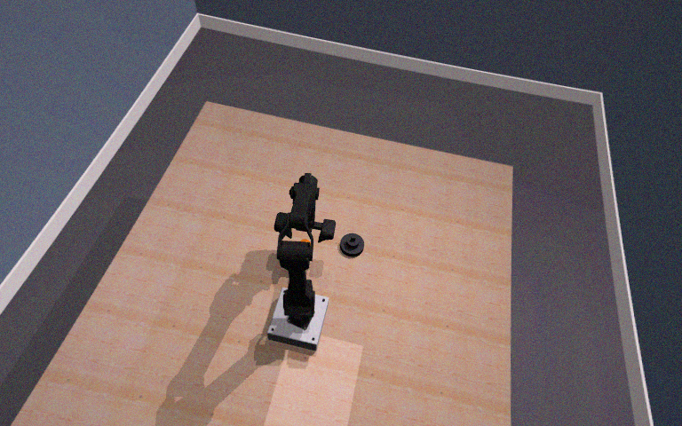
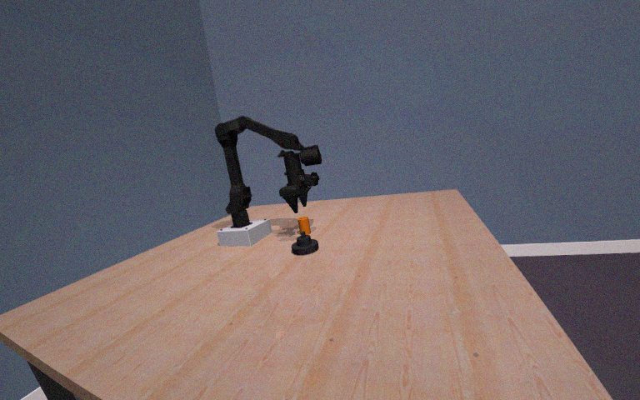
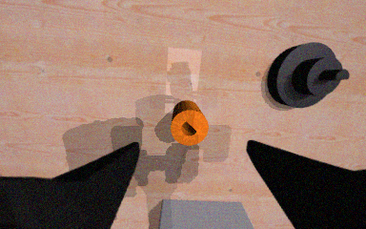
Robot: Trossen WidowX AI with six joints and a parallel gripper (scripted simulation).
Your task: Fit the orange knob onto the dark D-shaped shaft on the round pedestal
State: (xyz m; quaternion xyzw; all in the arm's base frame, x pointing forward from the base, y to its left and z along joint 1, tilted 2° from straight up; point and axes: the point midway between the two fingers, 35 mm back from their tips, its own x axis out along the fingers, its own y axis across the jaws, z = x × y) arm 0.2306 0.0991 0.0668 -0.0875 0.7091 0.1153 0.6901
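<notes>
Right now the orange knob is 60 mm below my gripper tip. Round my gripper tip: round dark pedestal 100 mm ahead, 130 mm to the right, 60 mm below.
</notes>
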